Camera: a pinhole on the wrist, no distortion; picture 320 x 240 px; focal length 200.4 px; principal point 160.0 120.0 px. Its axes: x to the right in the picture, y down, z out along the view. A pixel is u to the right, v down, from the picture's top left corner.
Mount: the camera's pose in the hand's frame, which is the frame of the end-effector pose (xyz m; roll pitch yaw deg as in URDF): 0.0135 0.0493 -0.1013 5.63 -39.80 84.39
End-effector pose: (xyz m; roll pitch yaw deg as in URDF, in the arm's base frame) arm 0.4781 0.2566 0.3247 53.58 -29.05 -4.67
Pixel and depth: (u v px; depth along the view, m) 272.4 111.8 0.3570
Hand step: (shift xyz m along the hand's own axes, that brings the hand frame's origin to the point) 0.0557 -0.0279 0.2987
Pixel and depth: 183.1 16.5 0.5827
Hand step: 0.3391 -0.2848 0.3645
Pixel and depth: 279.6 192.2 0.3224
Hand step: -0.0764 -0.0070 0.2771
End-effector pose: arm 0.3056 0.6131 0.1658 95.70 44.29 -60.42
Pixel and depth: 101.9 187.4 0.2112
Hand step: -0.0544 -0.1310 0.0263
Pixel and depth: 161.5 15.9 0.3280
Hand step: 0.1951 -0.1658 0.1382
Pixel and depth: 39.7 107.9 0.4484
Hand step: 0.0361 -0.4460 0.0672
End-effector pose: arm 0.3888 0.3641 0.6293 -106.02 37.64 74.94
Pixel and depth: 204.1 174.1 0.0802
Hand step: -0.0039 0.0119 -0.0271
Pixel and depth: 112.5 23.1 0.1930
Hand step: 0.1099 -0.1131 0.0099
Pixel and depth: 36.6 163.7 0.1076
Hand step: -0.0111 -0.0698 -0.0597
